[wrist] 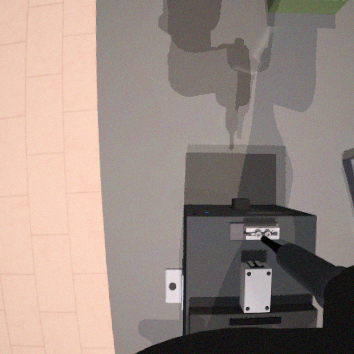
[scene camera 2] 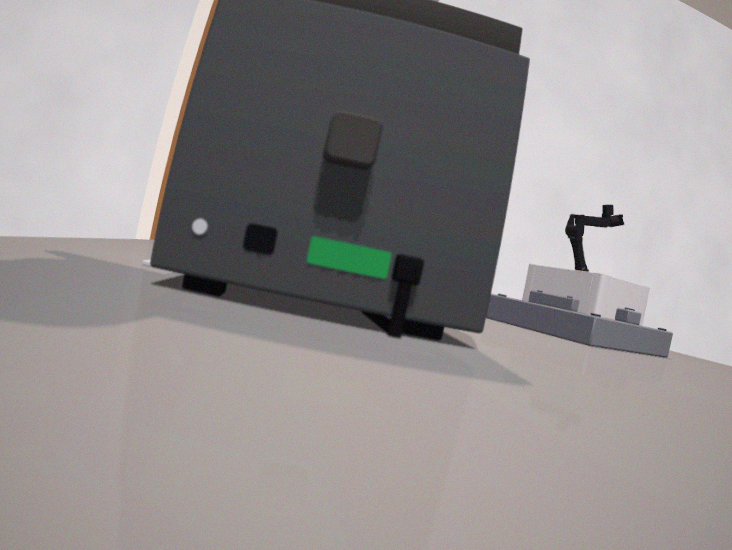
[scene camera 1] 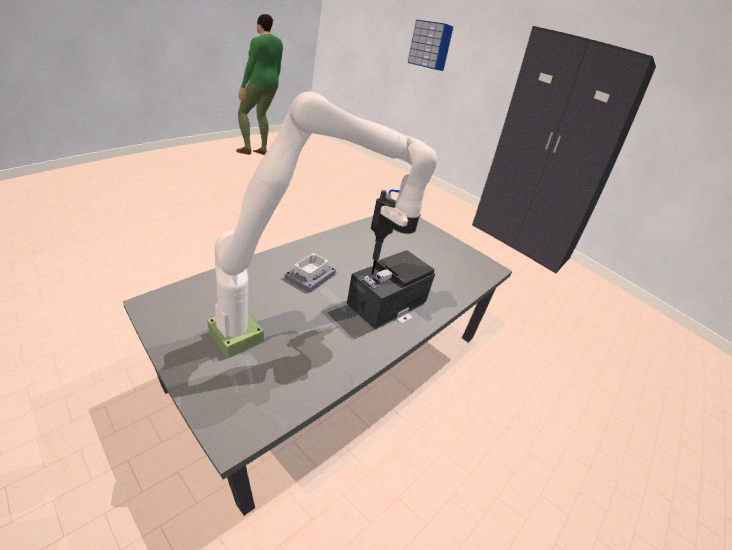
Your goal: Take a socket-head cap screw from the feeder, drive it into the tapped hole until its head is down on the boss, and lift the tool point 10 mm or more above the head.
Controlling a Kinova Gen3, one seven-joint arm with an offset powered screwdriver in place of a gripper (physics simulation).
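Note:
The feeder [scene camera 1: 378, 304] [scene camera 2: 266, 159] [wrist: 215, 265] is a dark box on the table. A small silver pick-up block [scene camera 1: 369, 280] [wrist: 275, 233] with two round features sits on its top. My screwdriver tip [scene camera 1: 373, 272] [wrist: 263, 239] points down at this block and overlaps its edge in the wrist view; I cannot tell whether they touch. No screw can be made out at the tip. The screwdriver does not show in scene camera 2. A pale open housing [scene camera 1: 311, 269] [scene camera 2: 559, 285] stands on a grey base plate [scene camera 1: 309, 285] [scene camera 2: 627, 344]; its tapped hole and boss are too small to tell.
A white block [scene camera 1: 384, 275] [wrist: 256, 290] stands on the feeder beside the tip. A white tab [scene camera 1: 400, 319] [wrist: 172, 297] lies at the feeder's side. A dark jointed shape [scene camera 2: 577, 242] shows above the housing. A person [scene camera 1: 264, 65] stands beyond the table [scene camera 1: 266, 408], left of a cabinet [scene camera 1: 556, 171].

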